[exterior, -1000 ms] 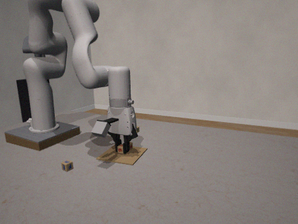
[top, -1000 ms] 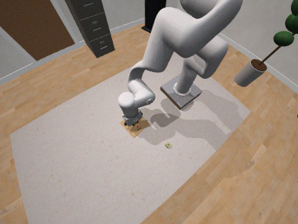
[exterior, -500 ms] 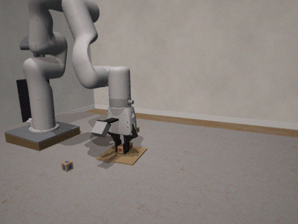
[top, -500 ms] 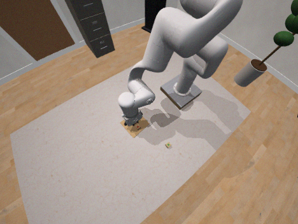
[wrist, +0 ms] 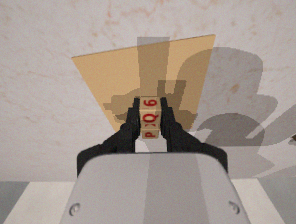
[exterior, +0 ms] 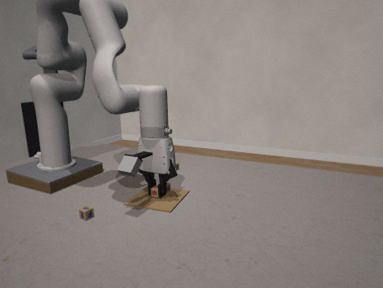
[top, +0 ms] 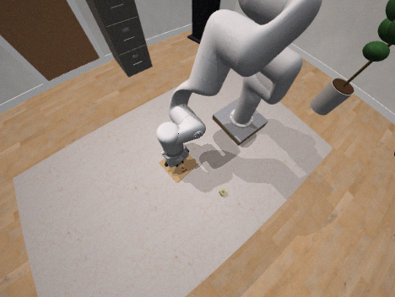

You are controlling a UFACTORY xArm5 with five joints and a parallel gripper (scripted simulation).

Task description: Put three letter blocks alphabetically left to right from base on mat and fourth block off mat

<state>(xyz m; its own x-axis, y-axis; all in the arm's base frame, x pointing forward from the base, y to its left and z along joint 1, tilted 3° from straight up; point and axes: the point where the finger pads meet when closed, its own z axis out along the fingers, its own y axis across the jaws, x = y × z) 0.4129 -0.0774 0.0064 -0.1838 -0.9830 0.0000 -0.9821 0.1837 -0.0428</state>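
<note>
Now: the tan mat 3 cm below my hand. Also, from my hand: blue-lettered block: 13 cm behind, 15 cm to the right, 2 cm below.
</note>
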